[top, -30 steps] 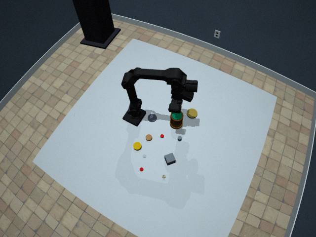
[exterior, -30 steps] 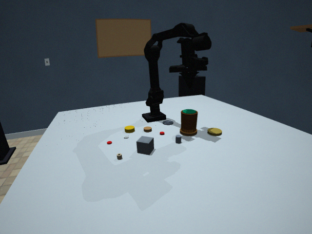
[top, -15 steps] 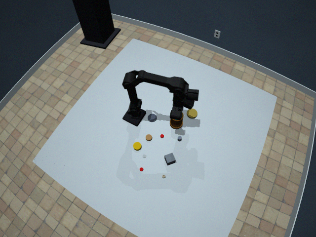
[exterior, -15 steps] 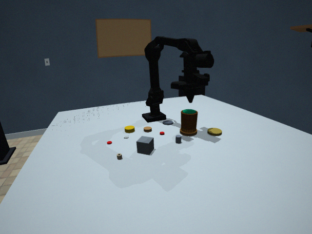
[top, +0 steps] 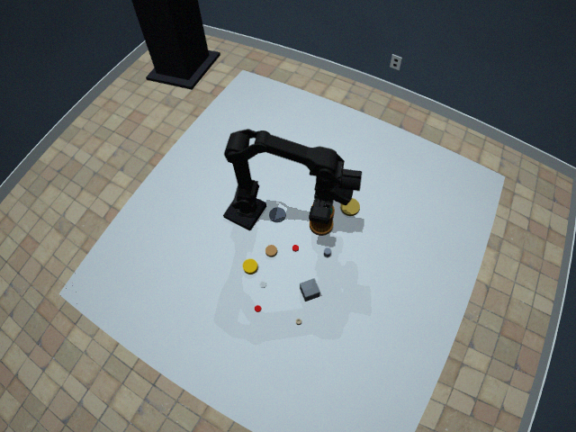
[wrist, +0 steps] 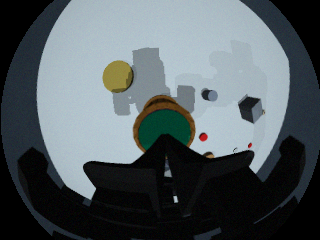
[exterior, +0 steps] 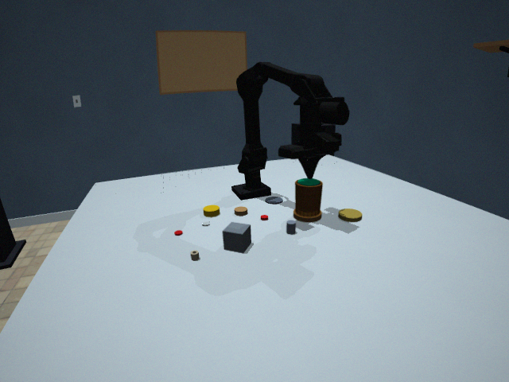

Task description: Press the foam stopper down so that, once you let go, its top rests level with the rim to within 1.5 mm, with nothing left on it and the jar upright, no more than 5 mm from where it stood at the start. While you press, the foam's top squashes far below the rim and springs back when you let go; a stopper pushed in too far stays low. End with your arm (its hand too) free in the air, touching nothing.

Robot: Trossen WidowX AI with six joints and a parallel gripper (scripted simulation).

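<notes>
The green foam stopper lies 50 mm below my hand. The rest, counted from my hand: small grey cylinder 60 mm ahead, 100 mm to the right, 140 mm below; then red button 50 mm behind, 120 mm to the right, 150 mm below; then olive disc 70 mm ahead, 100 mm to the left, 140 mm below.
</notes>
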